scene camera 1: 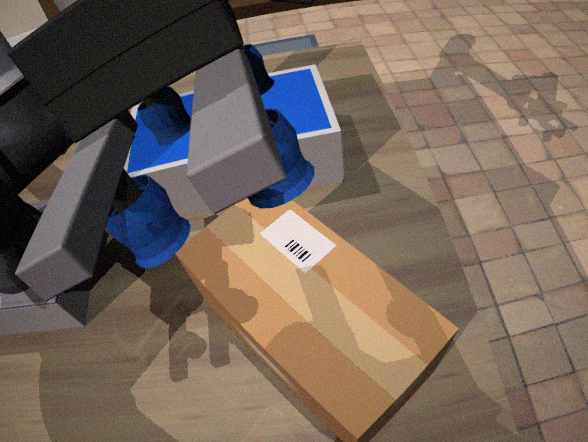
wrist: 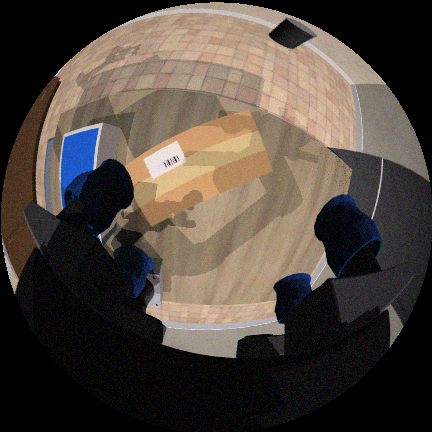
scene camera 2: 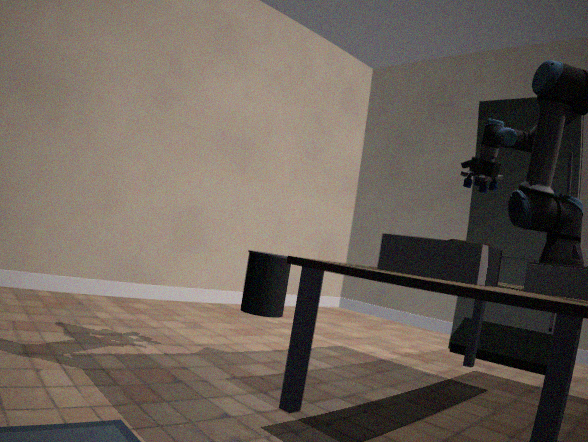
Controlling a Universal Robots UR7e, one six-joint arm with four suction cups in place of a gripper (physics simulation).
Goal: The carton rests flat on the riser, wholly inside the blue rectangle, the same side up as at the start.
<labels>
My suction head [scene camera 1: 153, 231]: 21 cm from the lens. A brown carton [scene camera 1: 353, 344] is 44 cm from the lens. The marked spots on the brown carton and my suction head are 28 cm apart.
</labels>
